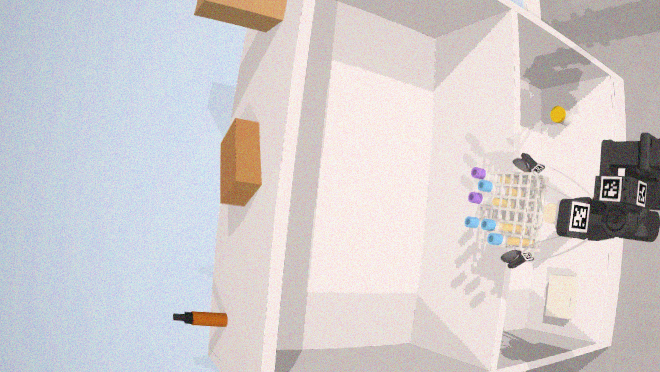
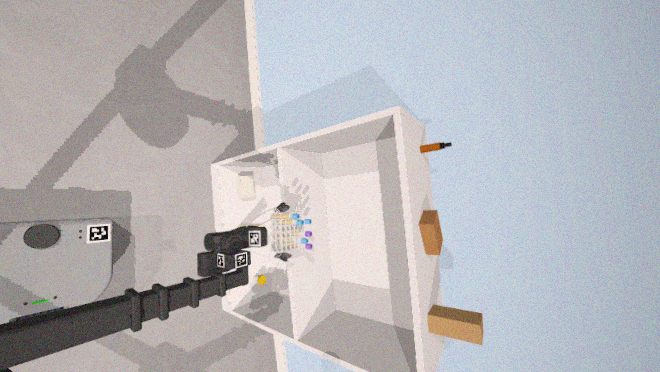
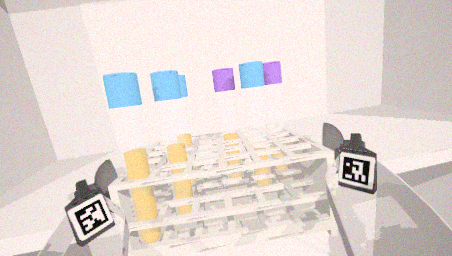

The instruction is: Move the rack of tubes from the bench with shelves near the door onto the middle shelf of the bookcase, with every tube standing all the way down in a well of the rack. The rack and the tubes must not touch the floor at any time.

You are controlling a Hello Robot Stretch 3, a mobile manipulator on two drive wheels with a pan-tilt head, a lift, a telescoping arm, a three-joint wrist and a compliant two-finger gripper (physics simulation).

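Frame: origin at the robot's base, x ahead, y left, z up, level; centimetres.
Where they show: gripper, between the fingertips: [image 1: 510, 210] [image 2: 289, 230] [image 3: 221, 159]; robot's base, origin of its link: [image 2: 43, 234].
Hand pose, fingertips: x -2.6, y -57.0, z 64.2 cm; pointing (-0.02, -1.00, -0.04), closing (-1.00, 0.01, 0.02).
Note:
Things, the pixels of their top centre, and the offset from my fingertips. "*": a spot on its surface instead.
- clear rack, centre of its top: [image 3: 219, 140] [image 1: 502, 208] [image 2: 293, 230] dx -0.1, dy -0.7, dz +1.3 cm
- yellow cylinder, a spot on its surface: [image 1: 558, 114] [image 2: 261, 280] * dx -31.3, dy -22.5, dz -48.2 cm
- cream box, a spot on its surface: [image 1: 561, 296] [image 2: 245, 186] * dx +20.8, dy -15.4, dz -50.1 cm
- brown box, a spot on its surface: [image 1: 240, 160] [image 2: 432, 234] * dx -1.5, dy -12.5, dz +45.0 cm
- orange bottle, a spot on its surface: [image 1: 210, 319] [image 2: 429, 148] * dx +24.8, dy -19.7, dz +44.9 cm
My gripper [image 1: 517, 210] [image 2: 283, 231] [image 3: 221, 159] is shut on the clear rack [image 1: 530, 217] [image 2: 285, 240] [image 3: 215, 172], one fingertip at each side. The rack looks level. Several tubes stand upright in it, with blue caps [image 1: 471, 222] [image 2: 307, 221] [image 3: 122, 90] and purple caps [image 1: 478, 173] [image 2: 308, 234] [image 3: 223, 80] high above the grid. The rack is inside the front of a compartment of the white bookcase [image 1: 291, 150] [image 2: 405, 200], over a shelf board's front edge. Whether it touches the board is hidden. Tube bottoms are hard to see. The bench does not show.
The compartment below holds a yellow cylinder [image 1: 558, 114] [image 2: 262, 280] and a cream box [image 1: 561, 296] [image 2: 247, 186]. Side walls flank the rack. A brown box [image 1: 240, 160] [image 2: 431, 232] and an orange bottle [image 1: 210, 319] [image 2: 431, 148] stand on top. My arm [image 2: 165, 301] reaches in from the front.

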